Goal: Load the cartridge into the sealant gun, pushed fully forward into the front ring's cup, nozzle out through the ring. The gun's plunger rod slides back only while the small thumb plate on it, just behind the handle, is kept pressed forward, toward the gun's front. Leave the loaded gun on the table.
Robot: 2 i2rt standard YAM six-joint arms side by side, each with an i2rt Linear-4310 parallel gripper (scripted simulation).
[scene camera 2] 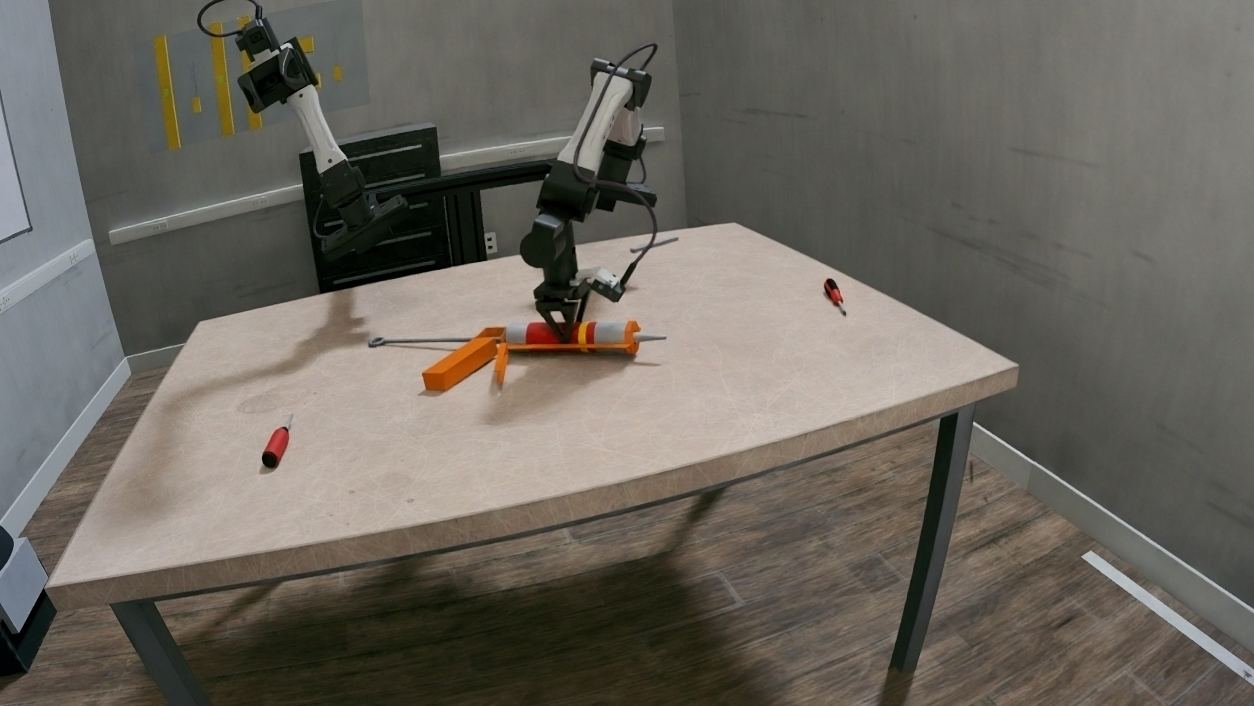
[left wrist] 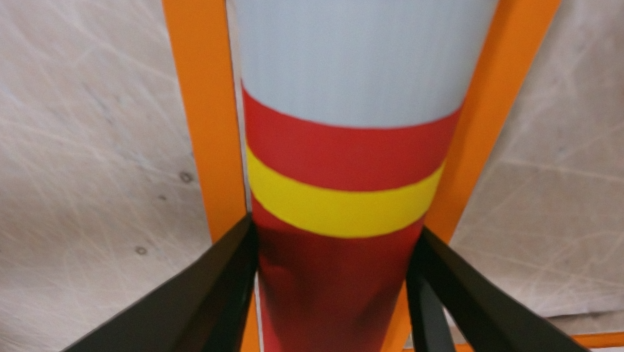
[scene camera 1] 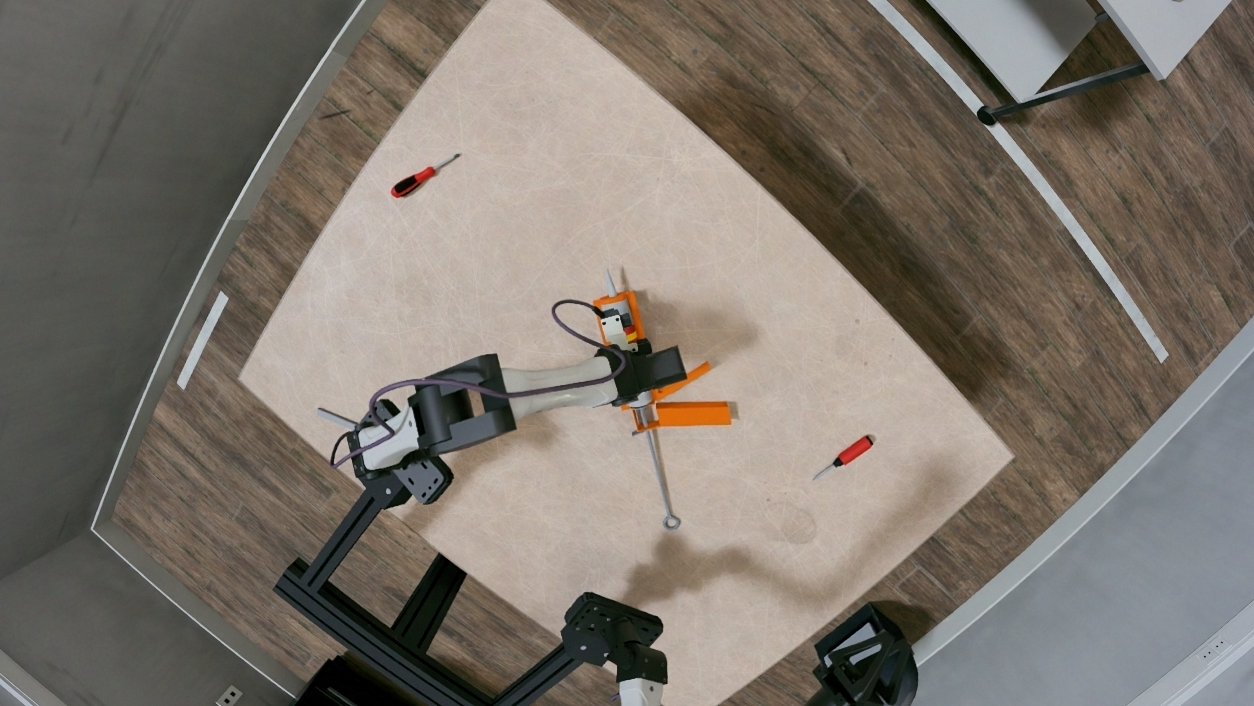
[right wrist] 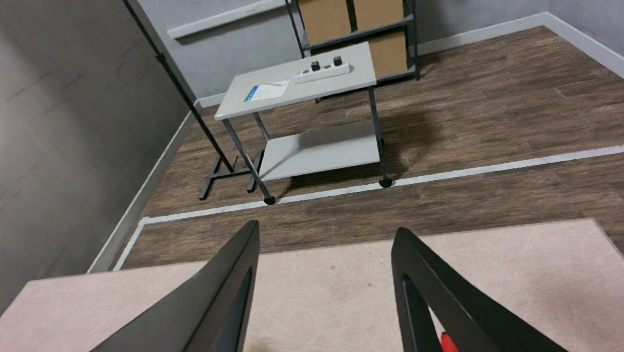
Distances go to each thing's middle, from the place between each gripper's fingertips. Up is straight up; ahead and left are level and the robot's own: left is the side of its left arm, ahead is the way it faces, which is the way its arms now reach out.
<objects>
My left hand (scene camera 2: 570, 337) is 10 mm short of the cartridge (scene camera 2: 583, 332), 20 mm to the right of it and 10 mm above it. The rest, counted from my left hand: red screwdriver (scene camera 2: 280, 438) 140 mm ahead, 500 mm to the right, 30 mm below; then orange sealant gun (scene camera 2: 453, 368) 60 mm behind, 140 mm to the right, 20 mm below.
I see the red screwdriver 8 cm ahead of my right hand (scene camera 1: 899, 638), 7 cm to the right of it and 52 cm below it. The rest, counted from my right hand: orange sealant gun: 12 cm behind, 28 cm to the left, 51 cm below; cartridge: 5 cm behind, 45 cm to the left, 50 cm below.
</objects>
